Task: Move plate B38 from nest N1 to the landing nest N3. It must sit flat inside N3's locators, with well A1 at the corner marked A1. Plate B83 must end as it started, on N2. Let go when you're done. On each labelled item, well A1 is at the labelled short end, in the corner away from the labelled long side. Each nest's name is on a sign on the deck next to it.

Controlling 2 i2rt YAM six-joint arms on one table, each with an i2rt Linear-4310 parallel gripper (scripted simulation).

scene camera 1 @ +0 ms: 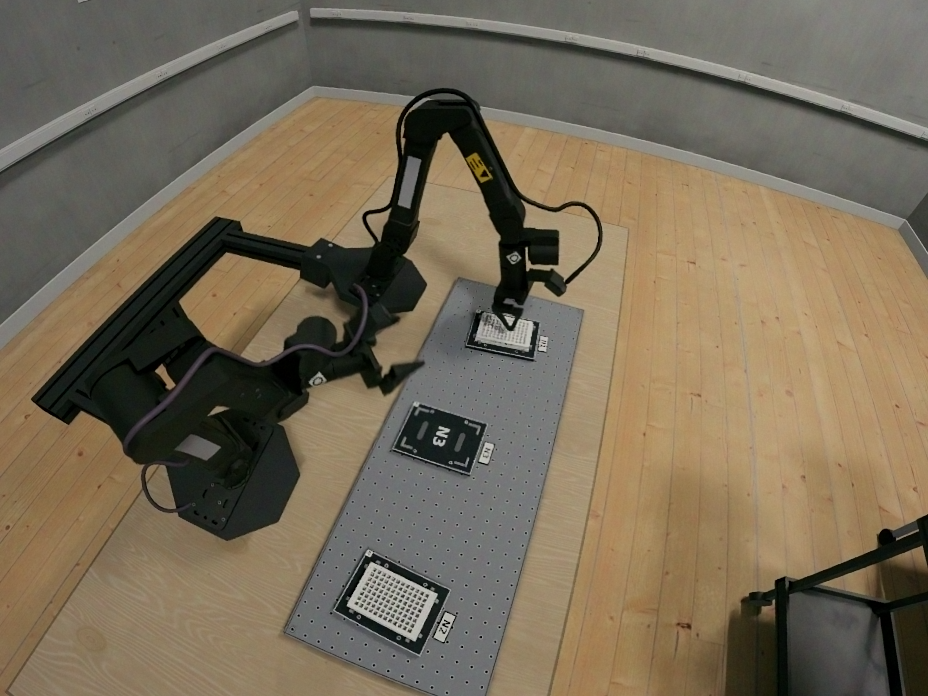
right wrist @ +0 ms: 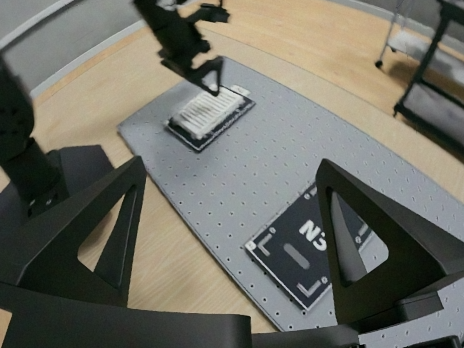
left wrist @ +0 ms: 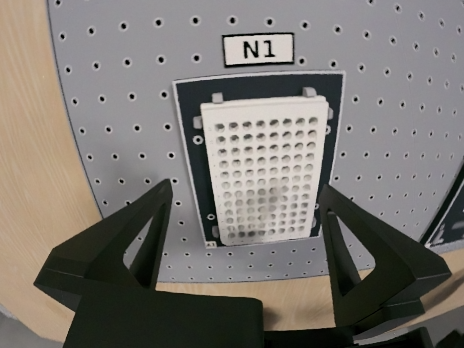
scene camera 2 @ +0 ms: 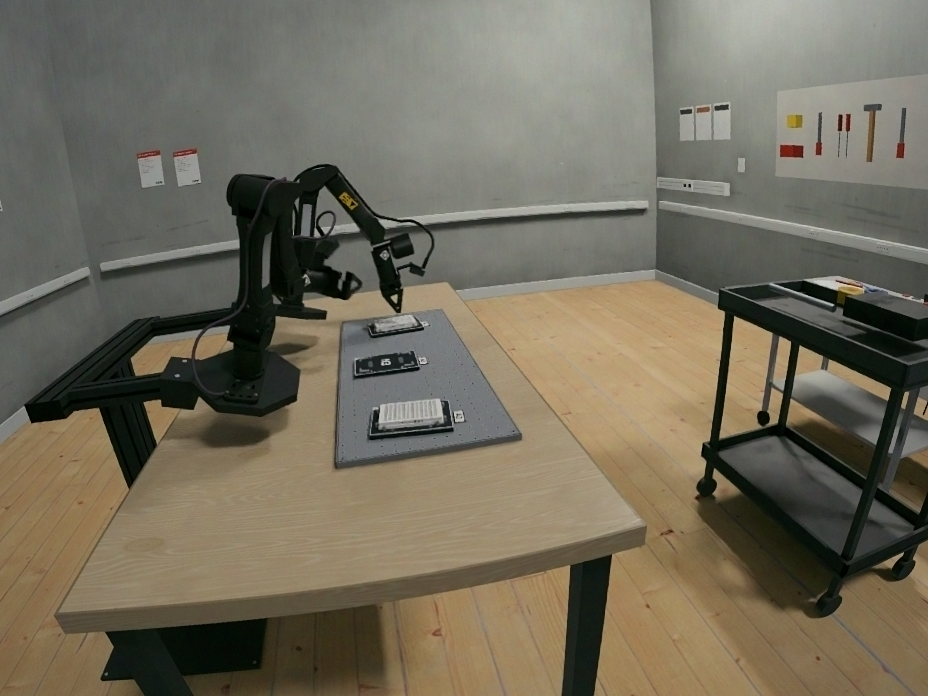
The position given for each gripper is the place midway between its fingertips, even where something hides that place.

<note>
In view: the left gripper (scene camera 1: 515, 317), the right gripper (scene camera 2: 346, 279) and an N1 sign (left wrist: 257, 49).
The left gripper shows as well in the right wrist view (right wrist: 206, 88) and in the left wrist view (left wrist: 247, 189). The right gripper shows as well in the right wrist view (right wrist: 232, 165).
</note>
